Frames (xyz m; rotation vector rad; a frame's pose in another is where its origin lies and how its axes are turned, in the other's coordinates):
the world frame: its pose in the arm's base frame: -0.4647 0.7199 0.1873 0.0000 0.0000 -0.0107
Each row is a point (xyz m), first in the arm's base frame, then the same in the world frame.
Working: the arm's base frame: its pose in the world frame: 0.4724 -0.7149 -0.1873 0.0000 0.0000 0.0107

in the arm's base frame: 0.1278 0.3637 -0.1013
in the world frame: 0.5963 -0.3498 -0.2886
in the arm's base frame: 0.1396 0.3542 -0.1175
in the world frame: 0.6082 -0.3592 -0.3048
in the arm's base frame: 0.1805 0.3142 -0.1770
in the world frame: 0.6495 -0.3988 -0.3643
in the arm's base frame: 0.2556 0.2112 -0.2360
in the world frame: 0.7257 -0.5010 -0.4233
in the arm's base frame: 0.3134 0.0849 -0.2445
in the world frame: 0.7848 -0.6266 -0.4318
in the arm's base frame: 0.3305 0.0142 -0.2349
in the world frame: 0.8027 -0.6972 -0.4222
